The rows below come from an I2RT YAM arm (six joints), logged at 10 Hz.
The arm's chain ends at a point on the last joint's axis. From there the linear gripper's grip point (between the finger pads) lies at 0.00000 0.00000 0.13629 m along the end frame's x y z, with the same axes.
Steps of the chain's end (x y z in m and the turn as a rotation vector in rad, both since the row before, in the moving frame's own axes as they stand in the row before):
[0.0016, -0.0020, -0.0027, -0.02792, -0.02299, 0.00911]
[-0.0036, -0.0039, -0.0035, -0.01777, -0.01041, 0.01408]
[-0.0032, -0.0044, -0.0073, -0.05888, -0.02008, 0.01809]
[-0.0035, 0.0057, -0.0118, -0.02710, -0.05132, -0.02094]
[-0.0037, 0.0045, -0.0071, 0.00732, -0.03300, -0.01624]
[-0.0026, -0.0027, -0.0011, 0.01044, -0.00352, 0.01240]
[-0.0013, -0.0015, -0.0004, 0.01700, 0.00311, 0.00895]
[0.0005, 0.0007, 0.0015, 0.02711, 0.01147, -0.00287]
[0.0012, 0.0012, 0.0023, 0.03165, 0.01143, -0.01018]
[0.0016, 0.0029, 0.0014, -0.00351, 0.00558, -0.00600]
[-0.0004, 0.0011, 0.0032, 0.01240, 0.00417, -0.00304]
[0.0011, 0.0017, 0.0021, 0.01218, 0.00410, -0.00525]
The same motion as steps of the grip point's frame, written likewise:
[-0.0015, 0.0018, -0.0028, -0.02792, -0.02299, 0.00911]
[-0.0050, -0.0015, -0.0035, -0.01777, -0.01041, 0.01408]
[-0.0060, 0.0036, -0.0076, -0.05888, -0.02008, 0.01809]
[-0.0105, 0.0095, -0.0120, -0.02710, -0.05132, -0.02094]
[-0.0082, 0.0035, -0.0072, 0.00732, -0.03300, -0.01624]
[-0.0031, -0.0041, -0.0011, 0.01044, -0.00352, 0.01240]
[-0.0009, -0.0038, -0.0004, 0.01700, 0.00311, 0.00895]
[0.0021, -0.0030, 0.0014, 0.02711, 0.01147, -0.00287]
[0.0027, -0.0031, 0.0022, 0.03165, 0.01143, -0.01018]
[0.0024, 0.0034, 0.0014, -0.00351, 0.00558, -0.00600]
[0.0002, -0.0006, 0.0032, 0.01240, 0.00417, -0.00304]
[0.0017, 0.0000, 0.0021, 0.01218, 0.00410, -0.00525]

